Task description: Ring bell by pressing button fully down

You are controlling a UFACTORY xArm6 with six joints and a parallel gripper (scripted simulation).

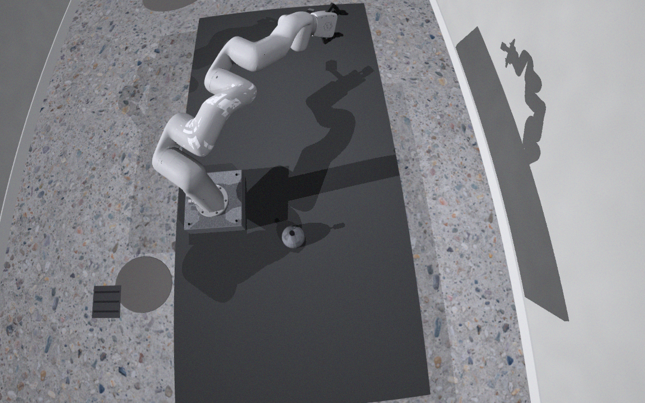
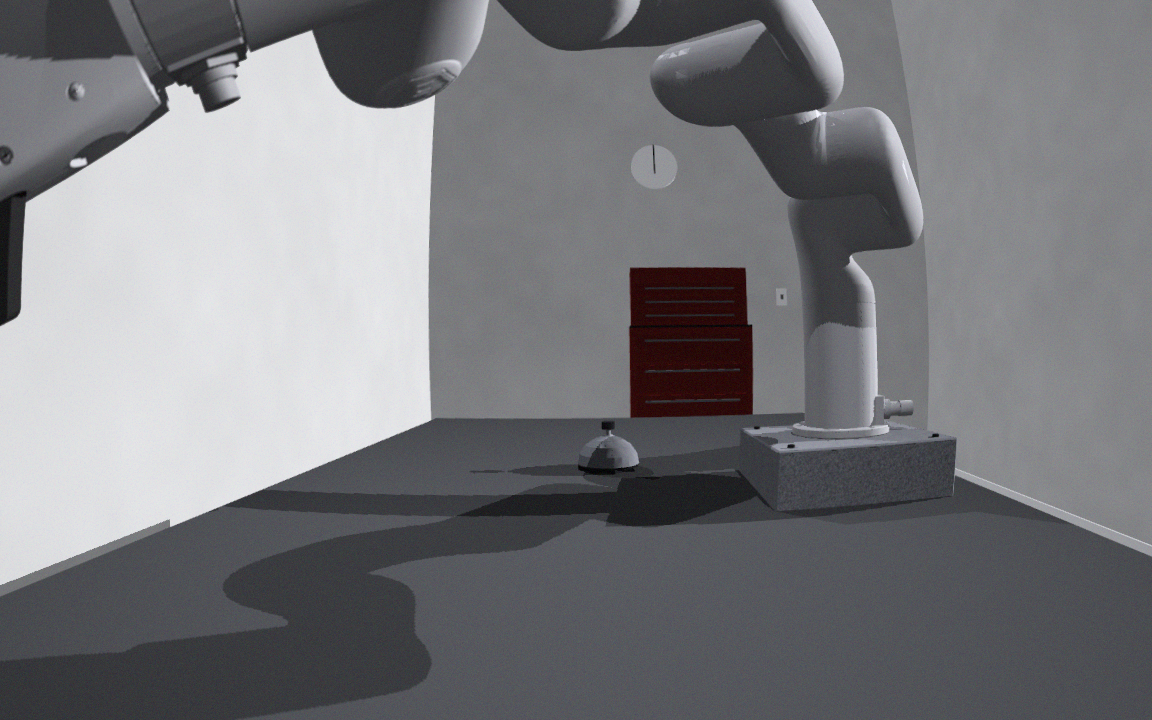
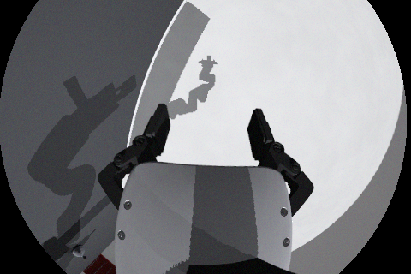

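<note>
Now: the dark button 150 mm behind my hand, 830 mm to the right of it and 180 mm below it. Also, from my hand: bell: 150 mm behind, 830 mm to the right, 200 mm below.
</note>
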